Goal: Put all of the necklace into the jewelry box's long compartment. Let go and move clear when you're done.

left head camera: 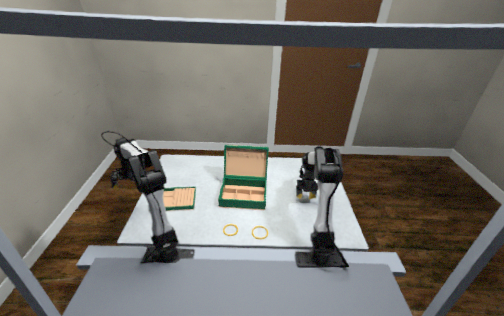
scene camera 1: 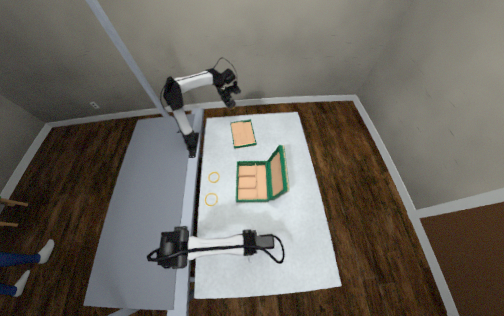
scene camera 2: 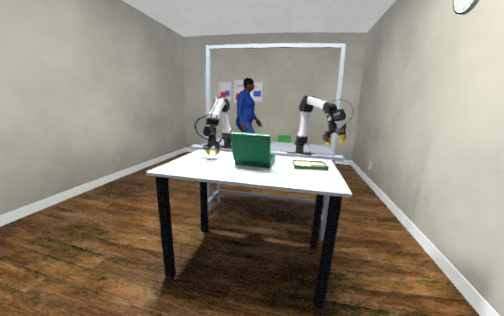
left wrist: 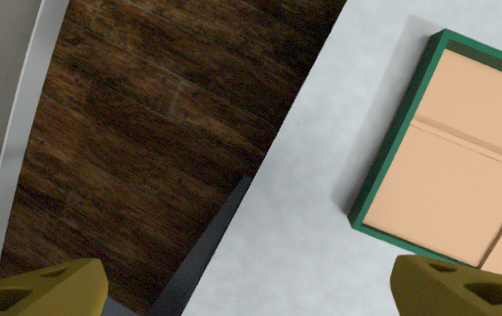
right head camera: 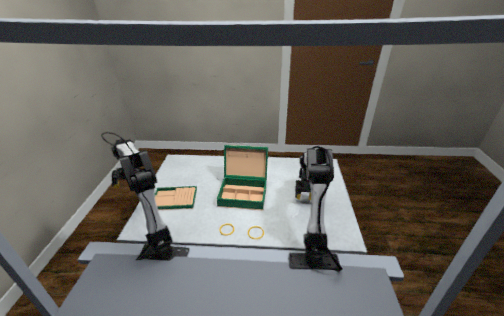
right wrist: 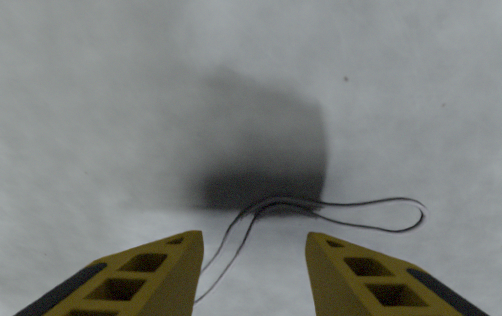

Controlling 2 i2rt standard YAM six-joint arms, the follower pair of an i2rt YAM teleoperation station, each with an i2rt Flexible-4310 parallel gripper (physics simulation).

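Frame: origin at the left arm's base, x ahead, y left, z up, level; centimetres.
Seen in the pictures: left gripper, fingertip midpoint: [left head camera: 129,186] [scene camera 1: 229,102] [scene camera 2: 336,144] [left wrist: 248,272]; right gripper, fingertip midpoint: [left head camera: 304,198] [scene camera 2: 212,155] [right head camera: 304,199] [right wrist: 254,241]; left arm's base, origin of the base link: [left head camera: 169,256] [scene camera 1: 192,145] [scene camera 2: 299,153] [right head camera: 164,254]; right arm's base, origin of the base link: [left head camera: 319,259] [scene camera 2: 227,147] [right head camera: 313,261].
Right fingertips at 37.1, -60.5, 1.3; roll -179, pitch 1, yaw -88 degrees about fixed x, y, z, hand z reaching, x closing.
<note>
Pixels of each thing's top centre, then the offset from my right fingertips to it, as dx, dy, dz. "spot": a spot on its surface instead.
- thin dark necklace, surface spot: [right wrist: 350,205] spot: +0.3, -5.2, -2.6
- green-rimmed tray, middle of its top: [left head camera: 173,196] [right head camera: 174,195] [scene camera 2: 309,163] [scene camera 1: 242,132] -2.6, +68.0, -0.1
- box's raised lid, surface spot: [scene camera 1: 277,173] spot: +15.7, +31.8, +10.6
A thin dark necklace [right wrist: 350,204] lies on the white table in a narrow bent loop; it is too faint to trace in the head views. My right gripper [right wrist: 254,241] [left head camera: 305,196] [scene camera 2: 212,151] is open, pointing down low over the table, with the necklace close ahead of its fingertips and one end running behind the left-hand finger in the right wrist view. The green jewelry box [left head camera: 242,203] [right head camera: 241,203] [scene camera 2: 251,150] stands open; its long compartment [scene camera 1: 262,181] runs beside the lid. My left gripper [left wrist: 248,272] [scene camera 2: 334,140] is open and empty, high beyond the table edge.
A green-rimmed tray [left head camera: 187,198] [scene camera 1: 243,134] [left wrist: 435,190] lies on the table on the left arm's side. Two gold rings [left head camera: 230,225] [left head camera: 260,238] lie near the edge by the arm bases. The box's raised lid [scene camera 1: 277,173] stands on the side away from the arms.
</note>
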